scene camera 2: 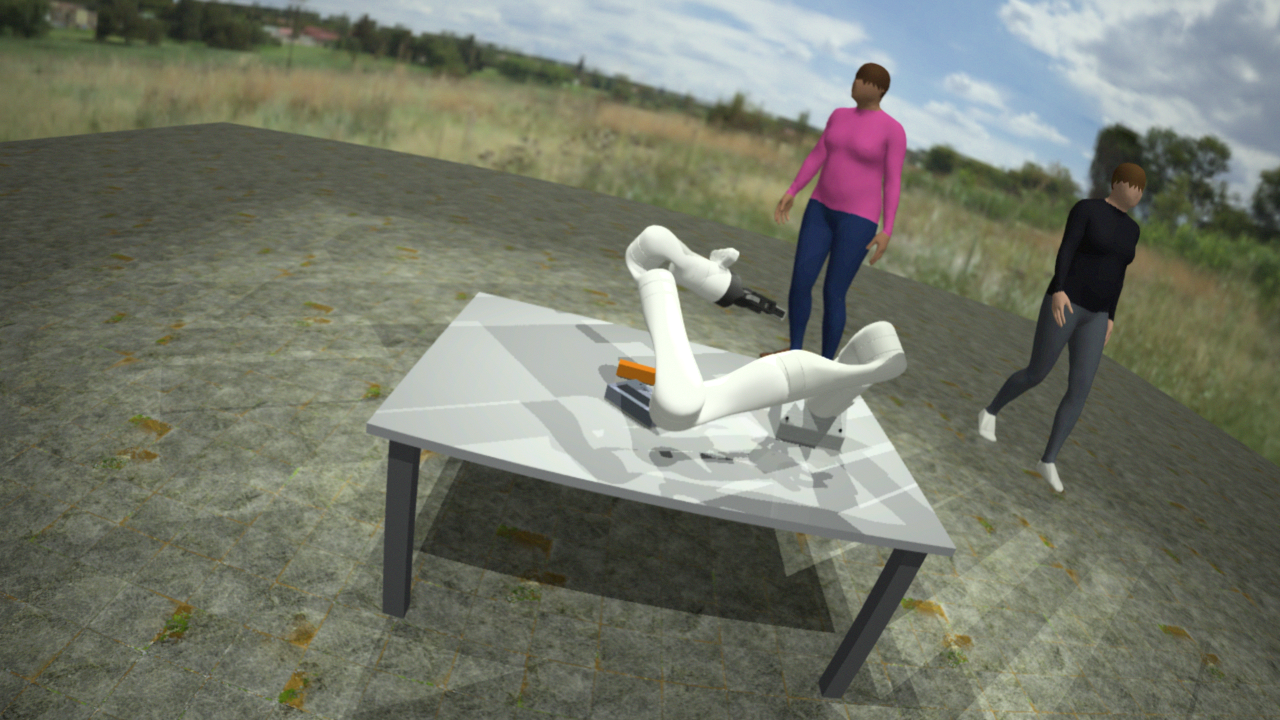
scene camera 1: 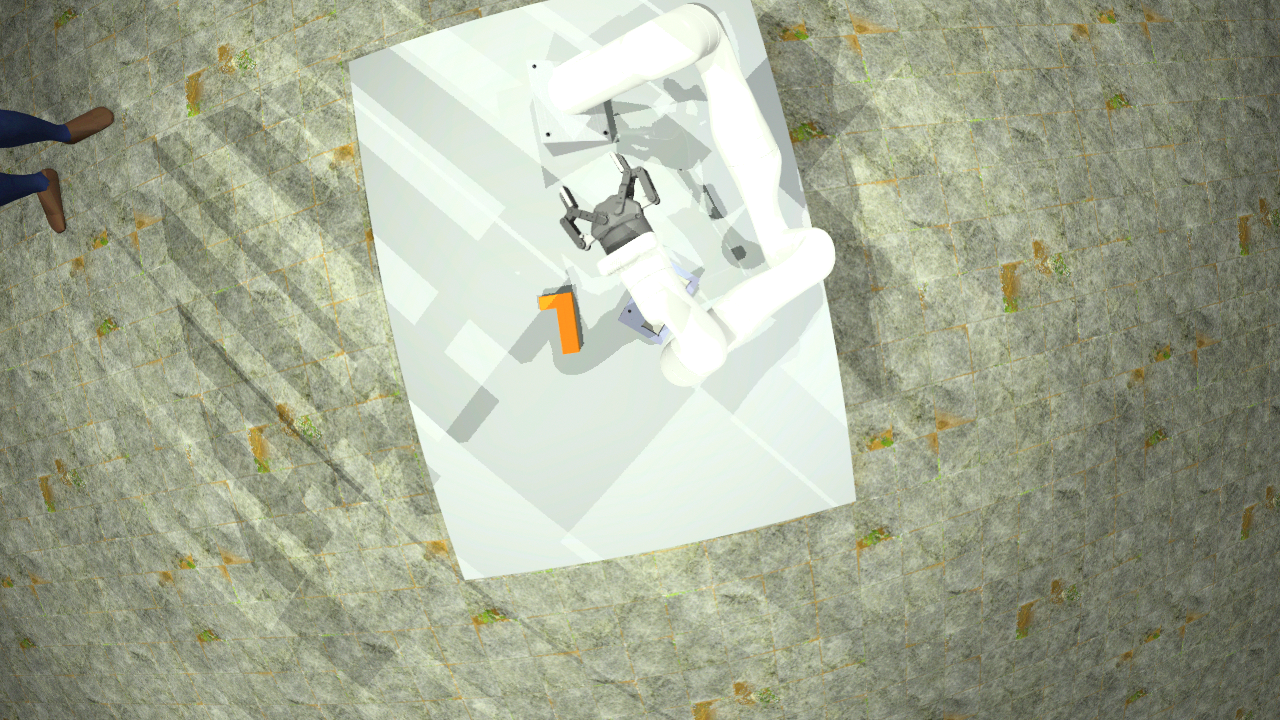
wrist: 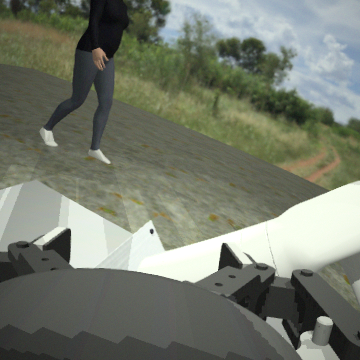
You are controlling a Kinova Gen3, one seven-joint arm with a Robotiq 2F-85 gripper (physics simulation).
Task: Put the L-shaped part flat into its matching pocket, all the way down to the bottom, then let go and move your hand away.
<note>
The gripper is open, holding nothing. On the table rests an orange L-shaped part. Also in view: a grey pocket block.
The gripper is seen too in scene camera 2 and in the wrist view.
</note>
